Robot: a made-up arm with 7 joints. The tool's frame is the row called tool.
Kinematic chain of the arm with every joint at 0, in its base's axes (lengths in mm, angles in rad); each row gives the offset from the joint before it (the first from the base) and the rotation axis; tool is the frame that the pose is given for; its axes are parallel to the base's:
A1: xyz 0 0 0 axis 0 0.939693 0.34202
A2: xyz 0 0 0 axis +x
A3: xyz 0 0 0 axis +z
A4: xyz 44 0 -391.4 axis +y
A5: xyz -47.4 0 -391.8 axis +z
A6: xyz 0 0 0 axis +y
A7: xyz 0 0 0 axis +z
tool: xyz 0 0 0
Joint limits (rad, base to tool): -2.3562..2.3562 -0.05..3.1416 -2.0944..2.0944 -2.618..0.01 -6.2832..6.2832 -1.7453..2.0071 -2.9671..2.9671
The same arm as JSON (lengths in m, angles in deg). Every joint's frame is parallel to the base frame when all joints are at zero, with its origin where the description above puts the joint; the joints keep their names.
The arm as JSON. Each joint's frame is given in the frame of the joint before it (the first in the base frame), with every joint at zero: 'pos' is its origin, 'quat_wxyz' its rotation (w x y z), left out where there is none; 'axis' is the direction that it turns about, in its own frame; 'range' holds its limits. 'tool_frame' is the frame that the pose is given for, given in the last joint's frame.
{
  "length_unit": "m",
  "angle_unit": "deg",
  "joints": [
    {
      "joint": "A1",
      "pos": [
        0.0,
        0.0,
        0.0
      ],
      "axis": [
        0.0,
        0.9397,
        0.342
      ],
      "range": [
        -135.0,
        135.0
      ]
    },
    {
      "joint": "A2",
      "pos": [
        0.0,
        0.0,
        0.0
      ],
      "axis": [
        1.0,
        0.0,
        0.0
      ],
      "range": [
        -2.86,
        180.0
      ]
    },
    {
      "joint": "A3",
      "pos": [
        0.0,
        0.0,
        0.0
      ],
      "axis": [
        0.0,
        0.0,
        1.0
      ],
      "range": [
        -120.0,
        120.0
      ]
    },
    {
      "joint": "A4",
      "pos": [
        0.044,
        0.0,
        -0.3914
      ],
      "axis": [
        0.0,
        1.0,
        0.0
      ],
      "range": [
        -150.0,
        0.57
      ]
    },
    {
      "joint": "A5",
      "pos": [
        -0.0474,
        0.0,
        -0.3918
      ],
      "axis": [
        0.0,
        0.0,
        1.0
      ],
      "range": [
        -360.0,
        360.0
      ]
    },
    {
      "joint": "A6",
      "pos": [
        0.0,
        0.0,
        0.0
      ],
      "axis": [
        0.0,
        1.0,
        0.0
      ],
      "range": [
        -100.0,
        115.0
      ]
    },
    {
      "joint": "A7",
      "pos": [
        0.0,
        0.0,
        0.0
      ],
      "axis": [
        0.0,
        0.0,
        1.0
      ],
      "range": [
        -170.0,
        170.0
      ]
    }
  ],
  "tool_frame": {
    "pos": [
      0.0,
      0.0,
      0.0
    ]
  }
}

